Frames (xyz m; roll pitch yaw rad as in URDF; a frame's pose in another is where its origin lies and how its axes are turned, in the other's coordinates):
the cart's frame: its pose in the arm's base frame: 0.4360 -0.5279 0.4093 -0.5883 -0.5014 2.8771
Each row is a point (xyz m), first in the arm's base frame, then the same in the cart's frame.
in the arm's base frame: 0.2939 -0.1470 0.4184
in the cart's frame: 0.2120 -0.2162 -0.2714
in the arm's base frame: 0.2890 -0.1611 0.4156
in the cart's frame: 0.2115 -0.2022 -0.2656
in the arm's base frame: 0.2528 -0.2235 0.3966
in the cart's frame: 0.2187 -0.1300 -0.2483
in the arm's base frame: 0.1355 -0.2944 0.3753
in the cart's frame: 0.2915 -0.0119 -0.2467
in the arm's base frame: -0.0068 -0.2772 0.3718
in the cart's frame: 0.4142 0.0447 -0.2945
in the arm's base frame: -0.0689 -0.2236 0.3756
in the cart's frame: 0.4809 0.0331 -0.3410
